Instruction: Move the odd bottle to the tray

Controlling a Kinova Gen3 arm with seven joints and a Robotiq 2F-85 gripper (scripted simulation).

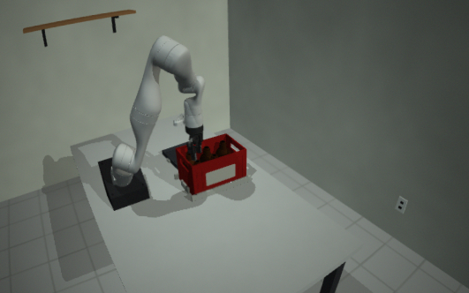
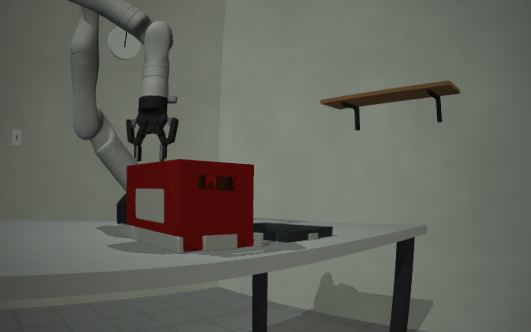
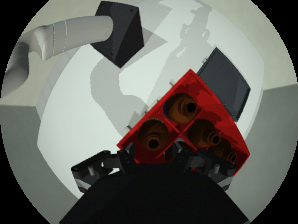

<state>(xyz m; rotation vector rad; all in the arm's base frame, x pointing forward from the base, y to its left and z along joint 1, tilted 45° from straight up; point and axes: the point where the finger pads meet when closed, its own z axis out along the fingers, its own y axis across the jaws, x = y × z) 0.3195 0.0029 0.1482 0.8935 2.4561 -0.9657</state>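
My gripper is now 120 mm above the red crate, 90 mm short of it and 50 mm to the right of it. Also, from my hand: dark tray (330 mm to the left, 190 mm below, 80 mm ahead).
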